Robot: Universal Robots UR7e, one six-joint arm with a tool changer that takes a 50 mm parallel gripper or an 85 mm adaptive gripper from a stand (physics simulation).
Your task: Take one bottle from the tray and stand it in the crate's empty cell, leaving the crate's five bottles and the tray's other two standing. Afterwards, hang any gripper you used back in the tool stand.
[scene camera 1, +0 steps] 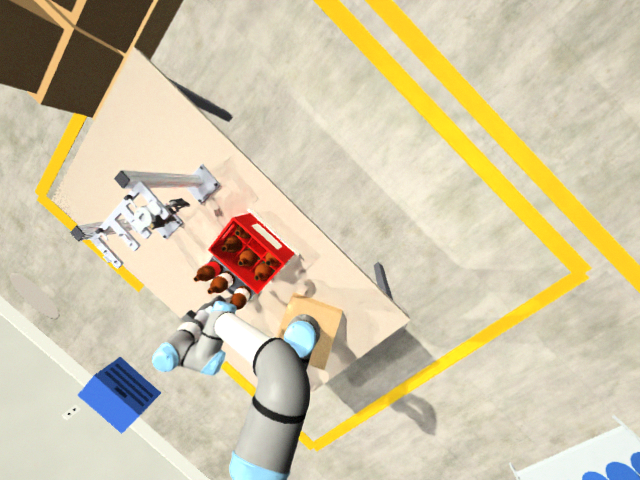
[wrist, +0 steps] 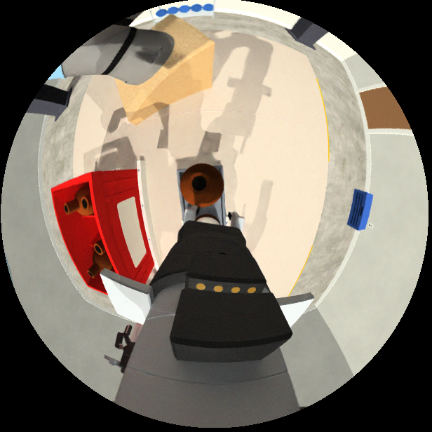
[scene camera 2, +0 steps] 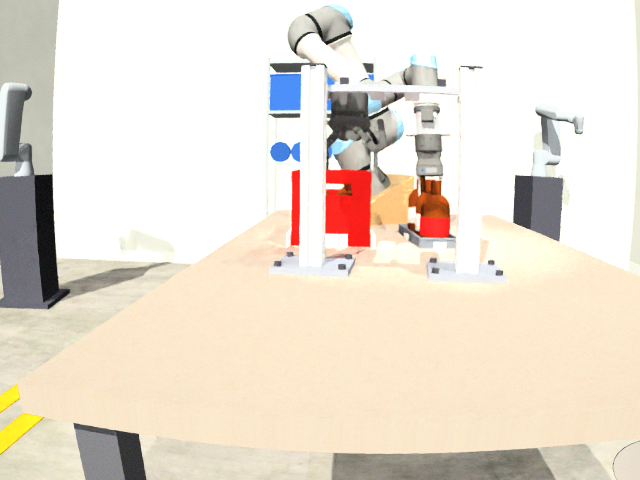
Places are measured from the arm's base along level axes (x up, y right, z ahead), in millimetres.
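Where they show: hand, tool point: (scene camera 2: 427, 129).
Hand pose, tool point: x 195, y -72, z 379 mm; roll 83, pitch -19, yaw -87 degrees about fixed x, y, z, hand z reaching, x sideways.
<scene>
Things, the pixels of their top centre, and the offset from my tool point. "pt": a spot on its surface instead.
- grey tray, surface spot: (scene camera 2: 439, 243) pt dx -283, dy +33, dz +198 mm
- red crate, top centre: (scene camera 2: 332, 170) (scene camera 1: 245, 256) dx -121, dy +263, dz +4 mm
Three brown bottles stand in the grey tray (scene camera 2: 439, 243): one with a red label (scene camera 1: 206, 272) (scene camera 2: 434, 225), a middle one with a white label (scene camera 1: 221, 283) and an end one (scene camera 1: 239, 298) (wrist: 201, 186). My 50 mm gripper (scene camera 2: 429, 178) (wrist: 214, 216) points down over the tray at bottle-neck height. Its fingers stand apart on either side of what appears to be the middle bottle, partly hidden by the gripper body in the wrist view. The red crate (scene camera 1: 276, 245) (scene camera 2: 360, 222) (wrist: 115, 215) holds five upright bottles; its empty cell (scene camera 1: 256, 246) is the middle one of the far row.
The tool stand (scene camera 1: 160, 178) (scene camera 2: 392, 89) rises beyond the crate, with the black adaptive gripper (scene camera 1: 168, 214) (scene camera 2: 348, 116) hanging in it. A wooden block (scene camera 1: 325, 330) (scene camera 2: 395, 198) (wrist: 190, 75) stands on the other side of the crate. The crate is close beside the tray.
</scene>
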